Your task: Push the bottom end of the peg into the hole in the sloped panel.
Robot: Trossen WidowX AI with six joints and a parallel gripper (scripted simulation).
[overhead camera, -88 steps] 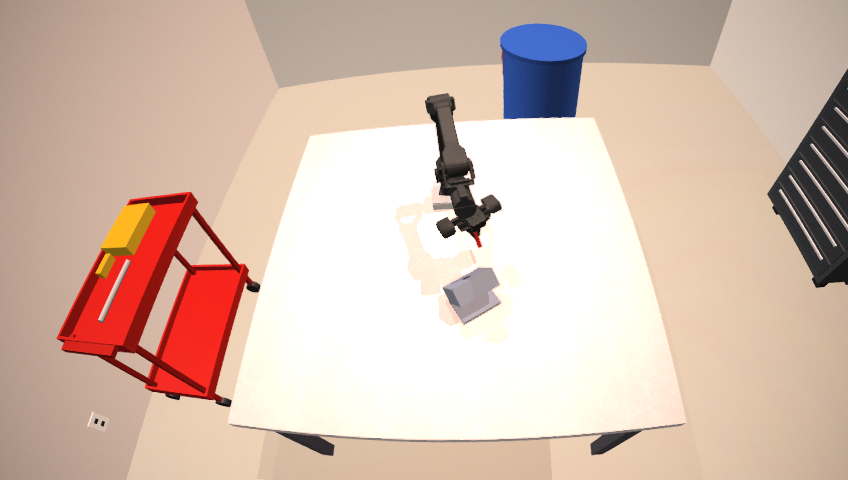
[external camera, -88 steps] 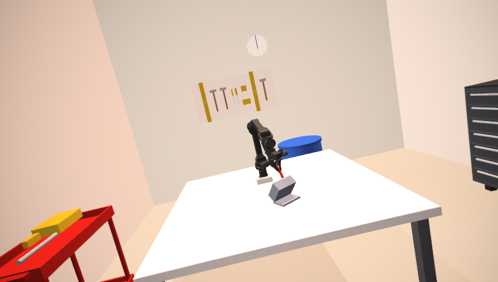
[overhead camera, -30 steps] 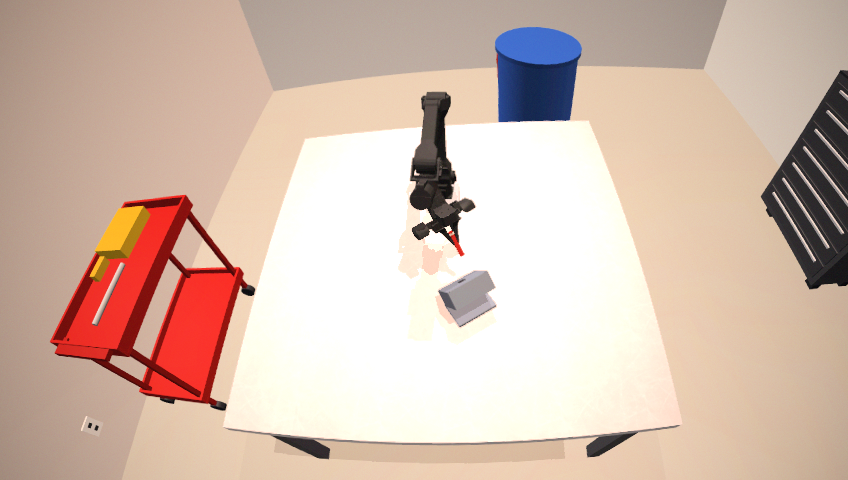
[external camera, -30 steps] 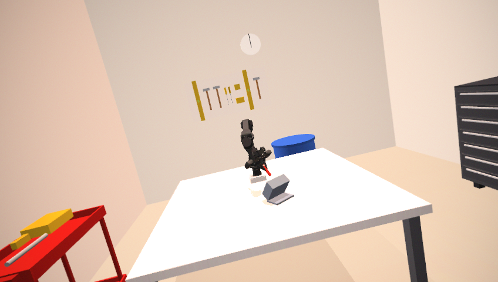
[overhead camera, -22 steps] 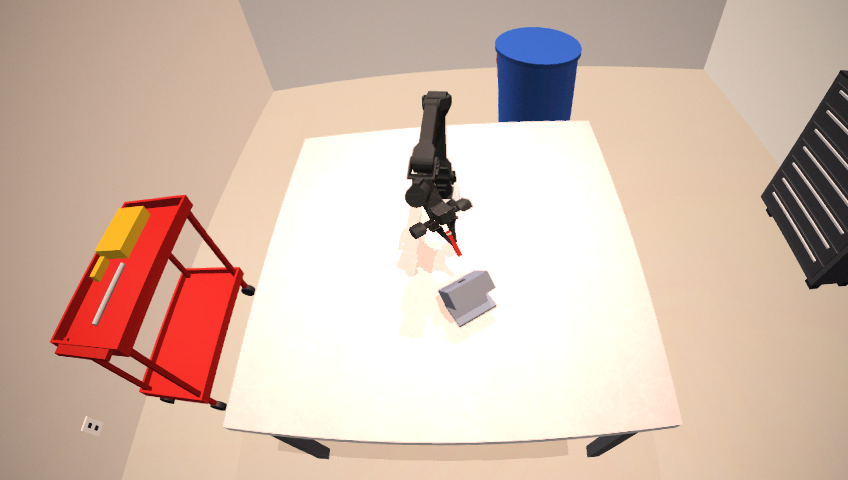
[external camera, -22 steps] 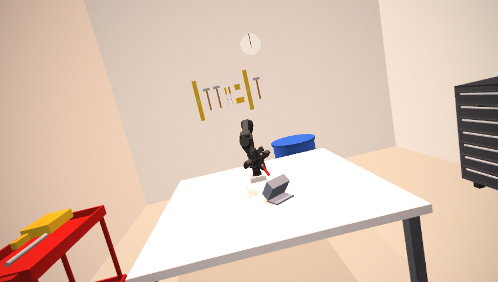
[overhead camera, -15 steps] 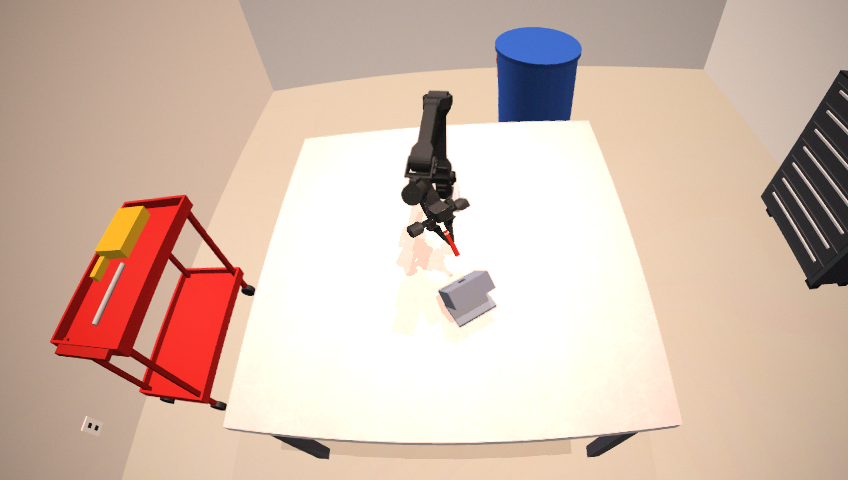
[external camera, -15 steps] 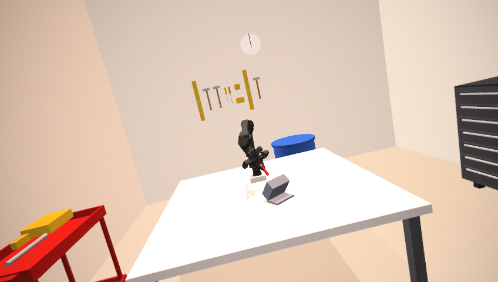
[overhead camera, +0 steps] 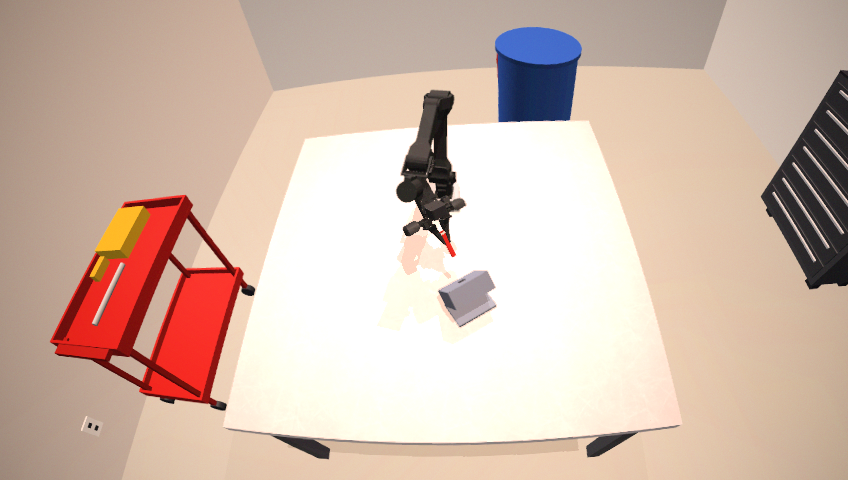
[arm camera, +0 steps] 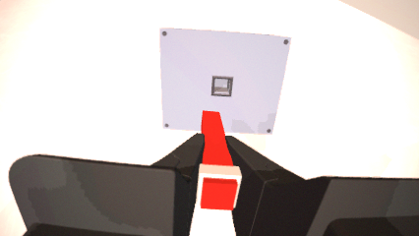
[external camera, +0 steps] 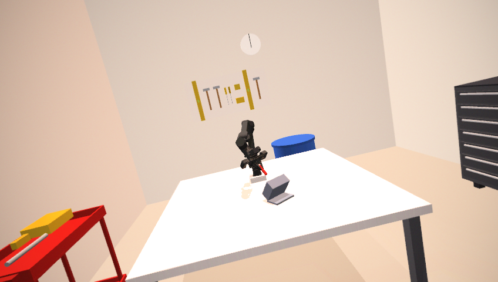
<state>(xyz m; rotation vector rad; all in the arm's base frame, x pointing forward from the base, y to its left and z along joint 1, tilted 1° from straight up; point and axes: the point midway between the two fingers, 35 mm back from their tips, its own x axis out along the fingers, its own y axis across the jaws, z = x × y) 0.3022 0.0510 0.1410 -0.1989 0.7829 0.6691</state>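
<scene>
The sloped panel is 9 cm ahead of my gripper tip, 6 cm to the left of it and 9 cm below it. From my gripper tip the other things lie so: red square peg 1 cm behind, 1 cm to the right, 1 cm above.
</scene>
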